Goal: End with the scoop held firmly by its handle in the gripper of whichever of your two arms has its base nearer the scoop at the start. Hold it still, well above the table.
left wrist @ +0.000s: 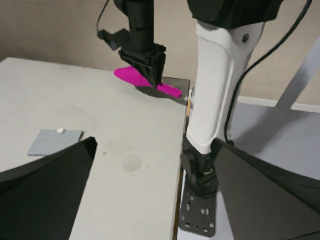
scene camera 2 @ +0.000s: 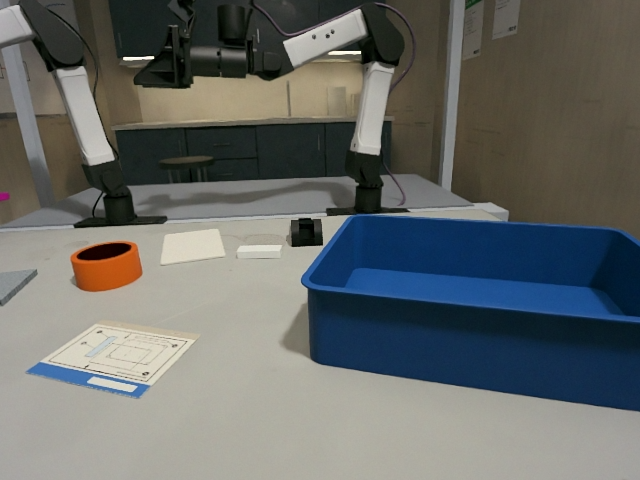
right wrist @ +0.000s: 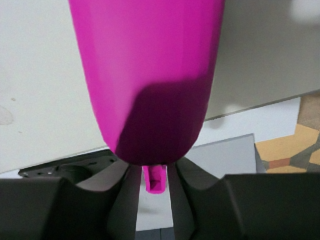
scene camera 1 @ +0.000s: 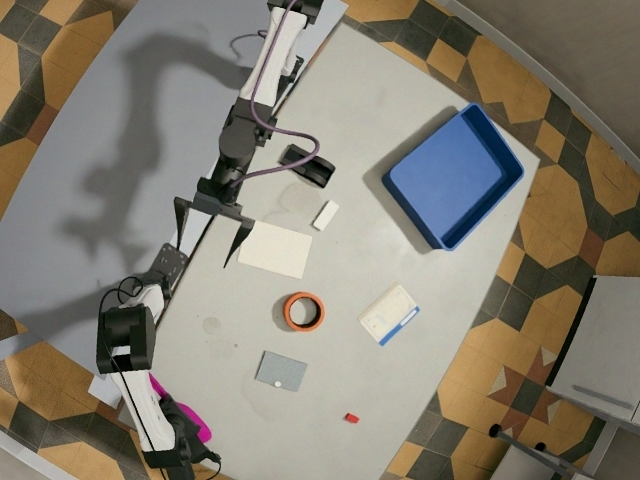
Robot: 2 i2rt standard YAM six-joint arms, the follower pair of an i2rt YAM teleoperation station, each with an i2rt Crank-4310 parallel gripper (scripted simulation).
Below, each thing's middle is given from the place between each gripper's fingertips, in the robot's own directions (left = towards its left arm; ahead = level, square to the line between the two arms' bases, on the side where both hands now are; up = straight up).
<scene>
Right now the magenta scoop [right wrist: 149, 77] is 3 cm ahead of my right hand [scene camera 1: 166, 396], 1 cm to the right of it and 1 cm above it. The rest, counted from my right hand: grey-blue pad [scene camera 1: 284, 372] 22 cm ahead, 18 cm to the left, 8 cm below; blue-edged card [scene camera 2: 125, 359] 40 cm ahead, 43 cm to the left, 9 cm below; cream sheet [scene camera 1: 269, 247] 7 cm ahead, 44 cm to the left, 9 cm below.
The cream sheet is 13 cm ahead of my left hand [scene camera 2: 138, 82], 9 cm to the left of it and 29 cm below it. Round my left hand: grey-blue pad: 29 cm ahead, 17 cm to the right, 29 cm below; black holder [scene camera 2: 305, 231]: 10 cm ahead, 30 cm to the left, 28 cm below; magenta scoop: 9 cm ahead, 36 cm to the right, 19 cm below.
</scene>
